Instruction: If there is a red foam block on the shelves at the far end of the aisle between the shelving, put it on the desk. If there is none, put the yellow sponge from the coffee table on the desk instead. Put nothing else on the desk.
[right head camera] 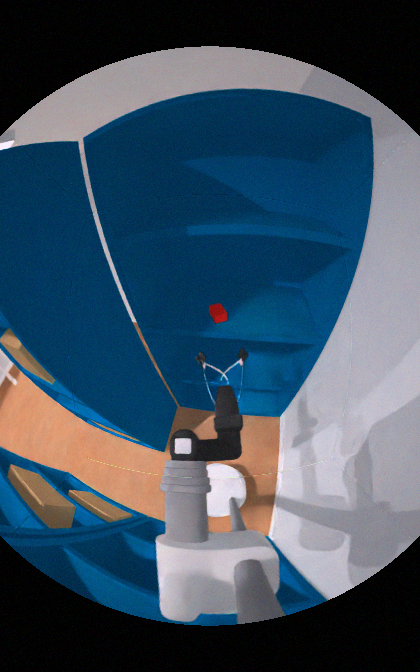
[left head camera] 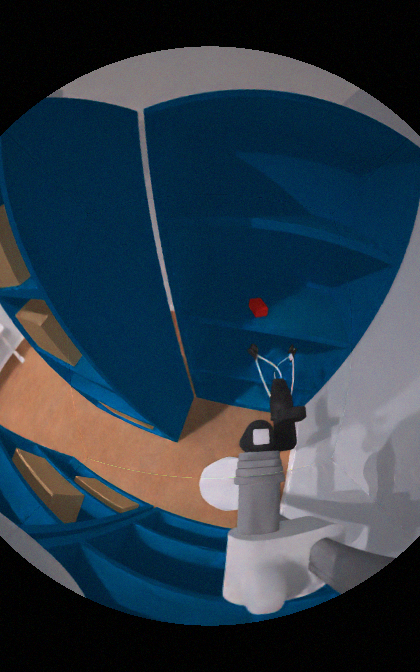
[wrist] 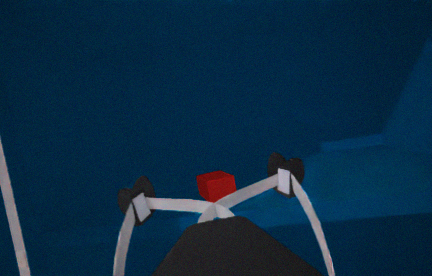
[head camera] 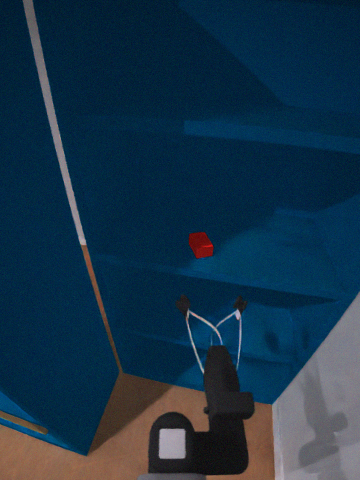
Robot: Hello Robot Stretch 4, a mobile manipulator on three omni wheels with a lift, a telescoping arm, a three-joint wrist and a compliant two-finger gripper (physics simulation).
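Places are measured from the robot's base along level axes (x ahead, y left, z up), in metres.
Where they show: gripper, fingertip midpoint: (wrist: 211,179) (head camera: 210,296).
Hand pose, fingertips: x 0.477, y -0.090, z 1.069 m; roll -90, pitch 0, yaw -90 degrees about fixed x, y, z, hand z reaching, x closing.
After its pixels a point has its place.
A red block (head camera: 201,245) @(x 0.751, y -0.094, z 1.009 m) (left head camera: 258,307) (right head camera: 218,313) (wrist: 217,186) @(x 0.738, y -0.098, z 0.995 m) lies on a middle board of the blue shelf unit (head camera: 265,285) @(x 0.625, y -0.299, z 0.945 m) (left head camera: 300,338) (right head camera: 250,340). My gripper (head camera: 212,303) @(x 0.477, y -0.090, z 1.069 m) (left head camera: 273,351) (right head camera: 222,356) (wrist: 211,179) @(x 0.477, y -0.090, z 1.069 m) is open, with its two fingertips well apart and no object between them. It is in front of the shelf unit, and in the head view its tips show below the block. In the wrist view the block appears between the two fingers, farther off beyond them. The desk, the coffee table and the yellow sponge do not show.
A blue side panel (head camera: 45,280) @(x 0.573, y 0.375, z 1.010 m) (left head camera: 85,250) of the neighbouring shelving stands at the left, a narrow gap from the unit. A grey wall (head camera: 325,400) @(x 0.381, y -0.557, z 0.588 m) (right head camera: 320,450) is close at the right. Brown boxes (left head camera: 50,335) (right head camera: 42,500) sit on shelving at the left and behind.
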